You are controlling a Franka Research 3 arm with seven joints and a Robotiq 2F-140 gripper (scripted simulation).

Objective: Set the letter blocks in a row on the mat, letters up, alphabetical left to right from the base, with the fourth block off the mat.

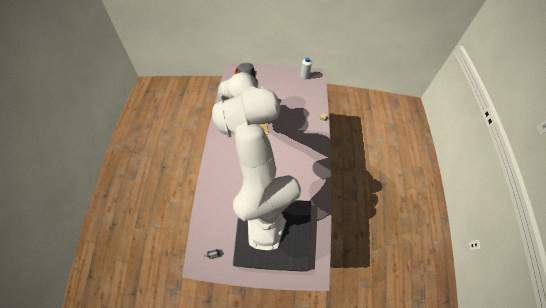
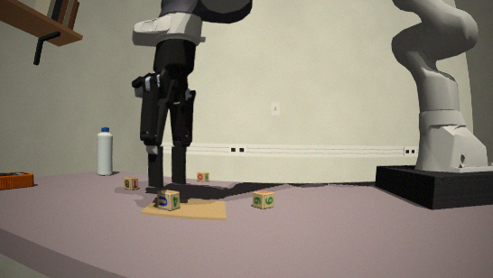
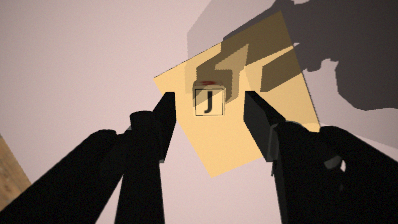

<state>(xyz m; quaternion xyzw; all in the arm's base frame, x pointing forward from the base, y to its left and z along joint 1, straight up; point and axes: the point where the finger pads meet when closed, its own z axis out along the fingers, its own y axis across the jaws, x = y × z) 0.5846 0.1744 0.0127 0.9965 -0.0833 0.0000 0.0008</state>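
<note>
Now: the tan mat 20 mm behind my hand, 30 mm to the right of it and 70 mm below it. The rest, counted from my hand: small dark object (790 mm behind, 80 mm to the left, 60 mm below); white bottle (450 mm ahead, 310 mm to the right, 10 mm above); block (180 mm ahead, 130 mm to the right, 60 mm below).
</note>
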